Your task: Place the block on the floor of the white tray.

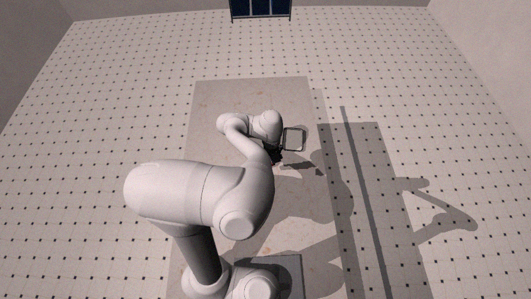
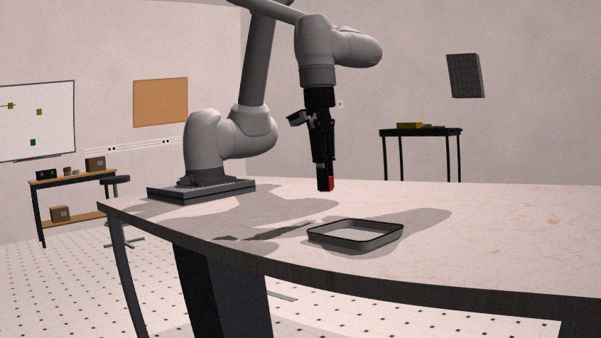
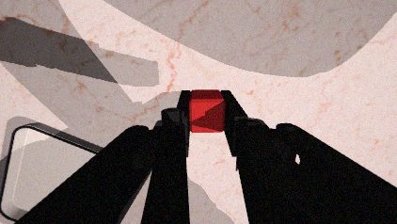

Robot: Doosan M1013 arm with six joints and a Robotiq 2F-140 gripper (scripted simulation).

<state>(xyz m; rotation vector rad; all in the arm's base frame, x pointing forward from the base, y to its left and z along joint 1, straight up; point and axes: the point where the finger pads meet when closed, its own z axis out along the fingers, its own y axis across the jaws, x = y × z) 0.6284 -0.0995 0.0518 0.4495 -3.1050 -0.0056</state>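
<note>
The white tray is 190 mm ahead of my hand, 160 mm to the right of it and 80 mm below it. From my hand the other things lie so: red block (20 mm below).
</note>
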